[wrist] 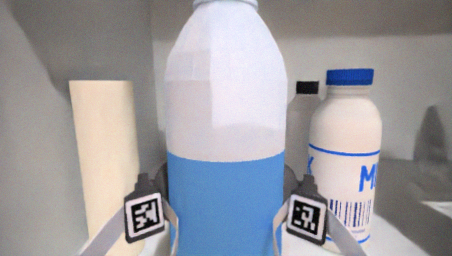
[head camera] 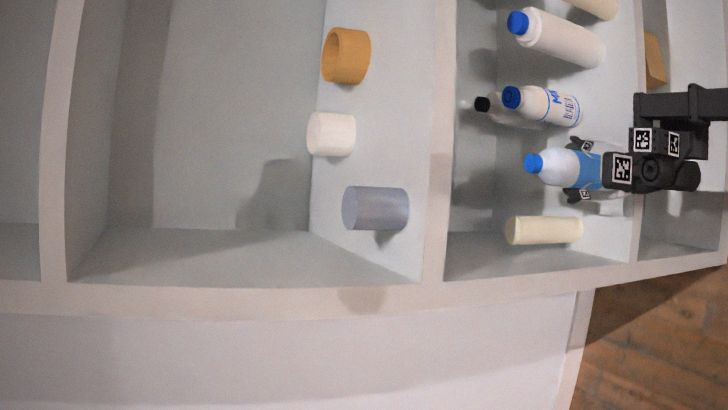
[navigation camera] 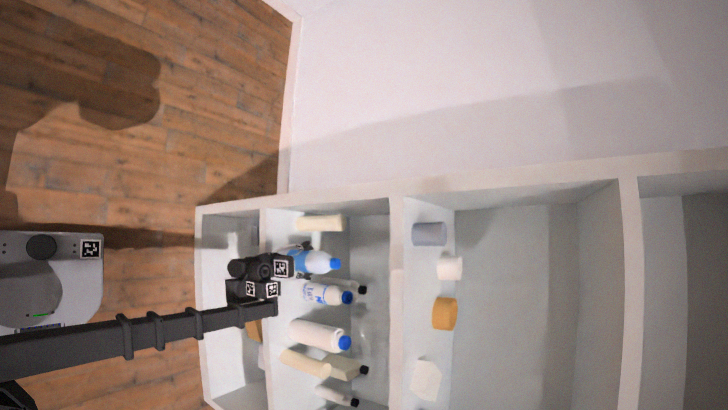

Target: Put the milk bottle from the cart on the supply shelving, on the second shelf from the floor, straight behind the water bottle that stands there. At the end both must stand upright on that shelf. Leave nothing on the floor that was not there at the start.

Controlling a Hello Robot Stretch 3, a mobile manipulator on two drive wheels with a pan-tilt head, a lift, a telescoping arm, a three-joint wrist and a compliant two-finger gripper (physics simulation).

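Places are measured from the robot's base along level axes (x back, y down, z right), in centimetres.
Pixels of known places: robot's base at its link origin: [navigation camera: 42, 245].
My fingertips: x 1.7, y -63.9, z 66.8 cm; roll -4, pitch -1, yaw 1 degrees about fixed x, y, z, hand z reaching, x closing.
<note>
Ahead of a thing's pixels: the offset from my fingertips to its top centre. "*": to the spot under its first point. Level surfaces: height alone.
The blue-labelled water bottle @[* dx +0.3, dy -1.5, dz -7.0 cm] [head camera: 588, 168] [navigation camera: 302, 260] [wrist: 226, 205] with a blue cap is upright between the fingers of my gripper [head camera: 576, 169] [navigation camera: 304, 261] [wrist: 226, 180], which is shut on it. Its base is hidden, so I cannot tell whether it touches the shelf. A bottle marked as milk @[dx +12.3, dy -8.3, dz +8.4 cm] [head camera: 562, 107] [navigation camera: 318, 293] [wrist: 345, 135], with a dark blue cap, stands upright on the same shelf board @[dy +10.5 cm] [head camera: 606, 243] [navigation camera: 279, 226], to the right in the wrist view. I cannot tell whether this is the bottle from the cart. No cart shows.
A cream cylinder @[dx -11.7, dy -7.3, dz +6.1 cm] [head camera: 547, 230] [navigation camera: 321, 223] [wrist: 107, 150] stands near the side wall. A black-capped bottle @[* dx +11.5, dy -7.1, dz +18.1 cm] [head camera: 482, 104] [navigation camera: 362, 289] [wrist: 307, 88] stands behind the marked bottle. A larger white bottle @[dx +25.2, dy -11.5, dz +2.2 cm] [head camera: 565, 40] [navigation camera: 313, 333] stands farther along. The shelf above holds an orange ring @[dx +15.7, dy -40.2, dz +14.5 cm] [head camera: 356, 56] [navigation camera: 444, 313].
</note>
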